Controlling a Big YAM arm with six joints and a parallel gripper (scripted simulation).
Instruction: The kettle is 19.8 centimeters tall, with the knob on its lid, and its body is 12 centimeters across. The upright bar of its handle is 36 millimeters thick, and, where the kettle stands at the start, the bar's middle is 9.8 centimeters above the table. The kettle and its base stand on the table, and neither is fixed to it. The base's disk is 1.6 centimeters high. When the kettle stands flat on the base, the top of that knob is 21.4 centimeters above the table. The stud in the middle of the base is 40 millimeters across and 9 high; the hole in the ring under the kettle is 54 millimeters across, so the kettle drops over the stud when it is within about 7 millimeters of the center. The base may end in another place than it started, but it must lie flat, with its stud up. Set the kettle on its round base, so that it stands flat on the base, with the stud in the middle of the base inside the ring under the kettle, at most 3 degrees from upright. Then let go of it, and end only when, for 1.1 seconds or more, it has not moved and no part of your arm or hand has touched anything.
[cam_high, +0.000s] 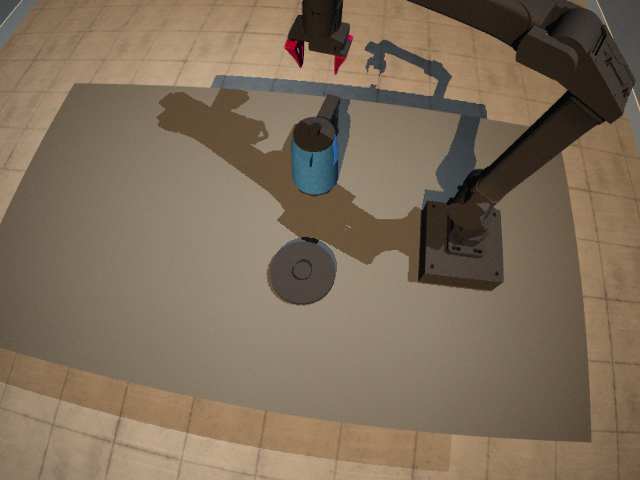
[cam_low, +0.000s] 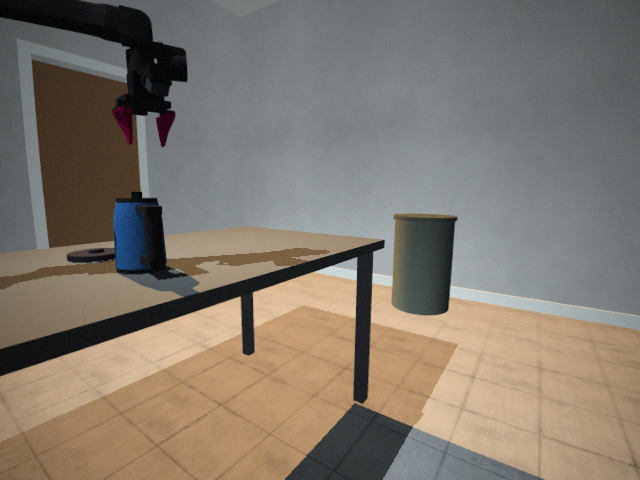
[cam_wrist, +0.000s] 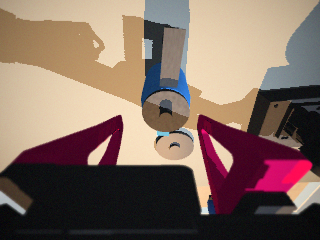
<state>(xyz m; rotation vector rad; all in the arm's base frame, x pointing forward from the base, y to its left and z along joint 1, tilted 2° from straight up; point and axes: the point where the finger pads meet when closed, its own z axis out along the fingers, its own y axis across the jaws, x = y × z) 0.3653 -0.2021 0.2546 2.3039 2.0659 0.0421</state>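
My gripper is now 1 cm past the blue kettle, 4 cm to the right of it and 21 cm above it. The rest, counted from my hand: kettle base 1 cm behind, 33 cm to the left, 30 cm below.
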